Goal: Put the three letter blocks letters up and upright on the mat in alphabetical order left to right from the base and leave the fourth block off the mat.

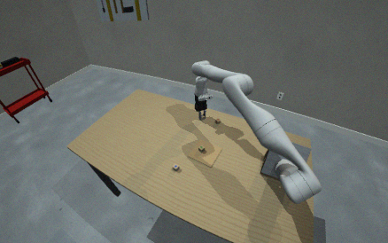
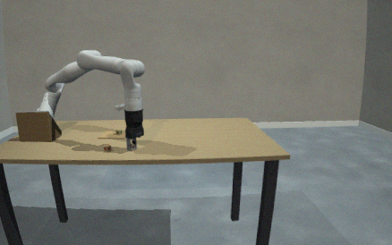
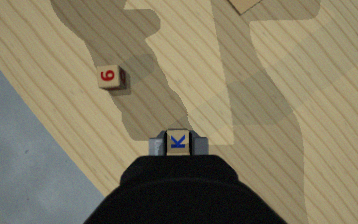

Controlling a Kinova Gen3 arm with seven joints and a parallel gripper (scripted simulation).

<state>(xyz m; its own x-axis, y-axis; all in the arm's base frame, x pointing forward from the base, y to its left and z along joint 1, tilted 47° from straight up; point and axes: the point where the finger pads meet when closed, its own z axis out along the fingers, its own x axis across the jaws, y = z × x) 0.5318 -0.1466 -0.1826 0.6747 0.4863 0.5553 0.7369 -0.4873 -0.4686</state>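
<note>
Right now the blue K block is 10 mm below my hand. The rest, counted from my hand: reddish block: 110 mm behind, 10 mm to the right, 10 mm below; then tan mat: 130 mm behind, 250 mm to the left, 20 mm below; then green P block: 100 mm behind, 250 mm to the left.
</note>
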